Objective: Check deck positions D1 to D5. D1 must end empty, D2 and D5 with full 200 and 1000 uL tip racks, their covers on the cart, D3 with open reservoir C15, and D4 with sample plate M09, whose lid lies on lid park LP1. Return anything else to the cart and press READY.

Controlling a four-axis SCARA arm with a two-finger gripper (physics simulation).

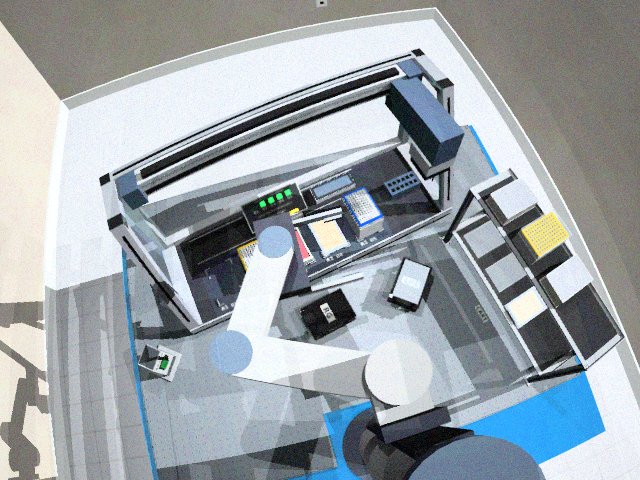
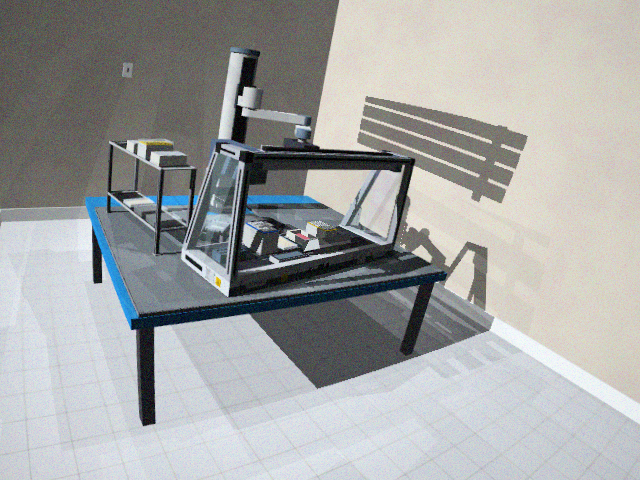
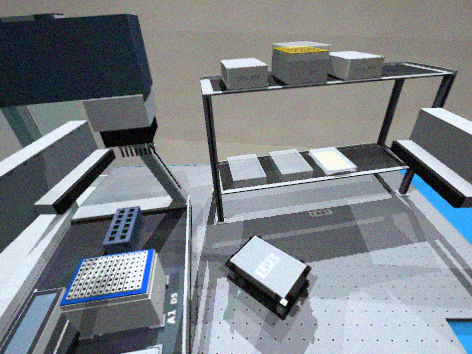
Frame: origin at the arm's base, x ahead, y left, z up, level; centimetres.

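Seen in the pictures: gripper, fingertip midpoint: (image 1: pixel 352 242) (image 3: pixel 248 133).
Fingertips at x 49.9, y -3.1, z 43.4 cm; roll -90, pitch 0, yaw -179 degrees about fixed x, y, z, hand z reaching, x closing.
Offsets run from my fingertips to a thing's middle. "pt": to the spot under its first point.
My gripper (image 1: pixel 327 248) (image 2: pixel 301 144) (image 3: pixel 248 133) is open and empty, above the deck's front edge near D4. D1 (image 1: pixel 219 286) looks bare. The yellow-rimmed tip rack (image 1: pixel 248 252) (image 2: pixel 321 226) at D2 is partly under the arm. The red-filled reservoir @(dx +17.8, dy +13.3, dz -35.7 cm) (image 1: pixel 301 245) (image 2: pixel 301 236) at D3 is partly hidden. The sample plate (image 1: pixel 329 236) (image 2: pixel 285 242) at D4 is uncovered. The blue-rimmed tip rack @(dx +22.4, dy -11.0, dz -32.4 cm) (image 1: pixel 363 205) (image 3: pixel 112 280) at D5 is full. A pale lid @(dx -3.2, dy -19.7, dz -36.7 cm) (image 1: pixel 412 279) (image 3: pixel 270 265) lies on LP1. The green READY button @(pt dx -9.7, dy +61.8, dz -32.7 cm) (image 1: pixel 163 363) is on a small box.
The cart @(dx -17.7, dy -50.7, dz -24.3 cm) (image 2: pixel 157 206) (image 3: pixel 212 150) carries white boxes (image 1: pixel 514 198) (image 3: pixel 356 65), a yellow-topped rack (image 1: pixel 545 234) (image 3: pixel 301 65), and lids and a plate @(dx -24.1, dy -52.0, dz -30.9 cm) (image 1: pixel 525 307) (image 3: pixel 332 160) below. A black RG block @(dx -5.2, dy +8.2, dz -39.3 cm) (image 1: pixel 328 312) is near the deck. The pipetting head @(pt dx +24.2, dy -27.5, dz +6.5 cm) (image 1: pixel 426 121) (image 3: pixel 75 60) overhangs its right end.
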